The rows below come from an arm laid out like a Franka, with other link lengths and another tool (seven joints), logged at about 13 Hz.
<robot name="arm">
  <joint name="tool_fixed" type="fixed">
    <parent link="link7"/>
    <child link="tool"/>
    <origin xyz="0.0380 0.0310 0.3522" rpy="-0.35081 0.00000 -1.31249"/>
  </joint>
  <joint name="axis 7" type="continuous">
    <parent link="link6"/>
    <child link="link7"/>
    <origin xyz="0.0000 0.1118 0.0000" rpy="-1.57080 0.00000 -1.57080"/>
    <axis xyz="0 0 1"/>
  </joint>
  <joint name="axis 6" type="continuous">
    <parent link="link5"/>
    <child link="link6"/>
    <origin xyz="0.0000 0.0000 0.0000" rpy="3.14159 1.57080 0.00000"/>
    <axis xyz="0 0 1"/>
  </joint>
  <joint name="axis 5" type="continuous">
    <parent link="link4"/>
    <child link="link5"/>
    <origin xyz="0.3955 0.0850 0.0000" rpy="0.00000 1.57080 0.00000"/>
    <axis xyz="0 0 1"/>
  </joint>
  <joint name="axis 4" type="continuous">
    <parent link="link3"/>
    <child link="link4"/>
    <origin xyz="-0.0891 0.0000 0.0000" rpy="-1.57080 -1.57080 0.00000"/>
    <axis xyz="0 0 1"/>
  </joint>
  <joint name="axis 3" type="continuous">
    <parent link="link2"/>
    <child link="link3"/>
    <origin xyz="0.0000 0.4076 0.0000" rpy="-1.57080 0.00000 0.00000"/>
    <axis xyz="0 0 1"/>
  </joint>
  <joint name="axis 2" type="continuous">
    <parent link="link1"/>
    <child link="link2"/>
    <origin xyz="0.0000 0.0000 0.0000" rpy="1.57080 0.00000 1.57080"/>
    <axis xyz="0 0 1"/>
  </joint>
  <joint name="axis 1" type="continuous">
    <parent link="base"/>
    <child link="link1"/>
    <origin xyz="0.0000 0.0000 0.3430" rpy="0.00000 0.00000 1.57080"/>
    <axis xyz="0 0 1"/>
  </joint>
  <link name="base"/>
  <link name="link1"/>
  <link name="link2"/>
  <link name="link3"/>
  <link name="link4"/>
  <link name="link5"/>
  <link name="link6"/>
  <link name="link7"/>
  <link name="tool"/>
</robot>
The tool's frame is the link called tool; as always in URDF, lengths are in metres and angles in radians. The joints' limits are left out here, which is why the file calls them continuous.
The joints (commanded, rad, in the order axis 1, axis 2, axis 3, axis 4, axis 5, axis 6, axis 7), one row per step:
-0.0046, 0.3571, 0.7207, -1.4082, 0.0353, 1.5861, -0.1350
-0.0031, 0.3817, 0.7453, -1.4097, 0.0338, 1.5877, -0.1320
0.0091, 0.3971, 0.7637, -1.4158, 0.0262, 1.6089, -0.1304
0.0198, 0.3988, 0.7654, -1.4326, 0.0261, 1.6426, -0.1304
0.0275, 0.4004, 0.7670, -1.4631, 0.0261, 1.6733, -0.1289
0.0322, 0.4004, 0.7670, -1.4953, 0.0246, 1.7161, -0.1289
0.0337, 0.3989, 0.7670, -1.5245, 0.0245, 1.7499, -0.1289
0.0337, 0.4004, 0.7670, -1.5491, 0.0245, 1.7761, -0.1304
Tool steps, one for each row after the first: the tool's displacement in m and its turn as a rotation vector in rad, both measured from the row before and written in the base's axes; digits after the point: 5 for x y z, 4 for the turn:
-0.00875, 0.01096, -0.00851, 0.0071, 0.0239, 0.0217
-0.00656, 0.01544, -0.00696, 0.0104, -0.0004, 0.0241
-0.00172, 0.01112, -0.00647, 0.0113, -0.0103, 0.0069
-0.00598, 0.00701, -0.01234, 0.0001, 0.0018, 0.0069
-0.00130, 0.00684, -0.01234, 0.0056, -0.0084, 0.0011
-0.00178, 0.00381, -0.01052, 0.0027, -0.0048, -0.0005
-0.00170, 0.00187, -0.01024, 0.0011, 0.0001, 0.0004

